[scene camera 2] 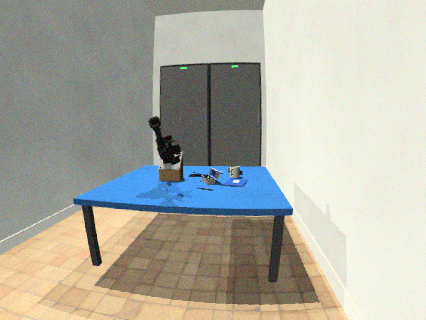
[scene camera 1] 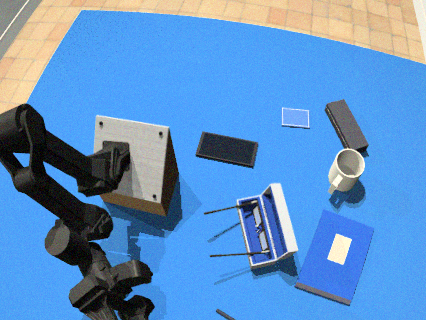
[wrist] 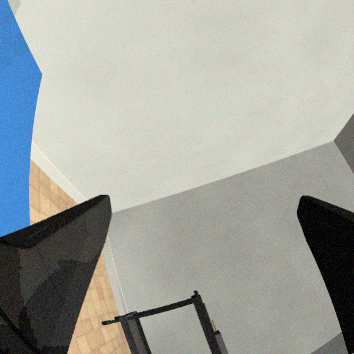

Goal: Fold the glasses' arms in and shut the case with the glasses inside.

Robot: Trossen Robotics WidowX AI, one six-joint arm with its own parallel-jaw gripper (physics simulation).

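Frame: origin at the arm's base, x right, y ahead, z up, level; centimetres.
Seen in the pictures: gripper, fingertip midpoint: [scene camera 2: 177, 147] [wrist: 209, 205]; arm's base, link origin: [scene camera 2: 167, 159] [scene camera 1: 116, 155].
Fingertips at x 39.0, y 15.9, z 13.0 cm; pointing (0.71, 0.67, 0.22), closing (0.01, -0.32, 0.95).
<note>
Pixels of each thing's top centre, then the offset from my fingertips to it. "spot": a spot on its surface instead.
- open white case with blue lining, surface spot: [scene camera 1: 285, 217] [scene camera 2: 215, 169] spot: dx -32.4, dy +22.7, dz -19.5 cm
- phone, top centre: [scene camera 1: 227, 148] dx -52.5, dy +7.1, dz -27.7 cm
- card, top centre: [scene camera 1: 295, 117] dx -65.1, dy +24.5, dz -28.0 cm
- dark box, top centre: [scene camera 1: 347, 123] dx -63.5, dy +39.3, dz -25.0 cm
- mug, surface spot: [scene camera 1: 346, 167] spot: dx -51.2, dy +39.3, dz -27.7 cm
- blue notebook, top centre: [scene camera 1: 337, 256] [scene camera 2: 235, 181] dx -26.7, dy +37.6, dz -27.7 cm
- pen, top centre: [scene camera 2: 206, 188] dx -7.8, dy +16.8, dz -27.6 cm
An open white case with blue lining [scene camera 1: 285, 217] [scene camera 2: 215, 173] stands on the blue table, its lid raised on the right side in scene camera 1. The glasses [scene camera 1: 259, 228] lie in the case's tray, lenses along it. Both thin dark arms are unfolded and stick out to the left over the tray's front wall. My gripper [wrist: 209, 205] is open, with nothing between its fingers. It is at the lower left in scene camera 1, well left of the case and raised above the table; its fingertips are cut off there. The wrist view does not show the case or glasses.
My arm's base block [scene camera 1: 145, 150] [scene camera 2: 171, 174] stands left of the case. A phone [scene camera 1: 227, 149], a card [scene camera 1: 295, 118], a dark box [scene camera 1: 346, 125], a mug [scene camera 1: 346, 167] [scene camera 2: 235, 172], a blue notebook [scene camera 1: 320, 265] [scene camera 2: 236, 182] and a pen [scene camera 1: 225, 314] [scene camera 2: 205, 189] surround the case.
</note>
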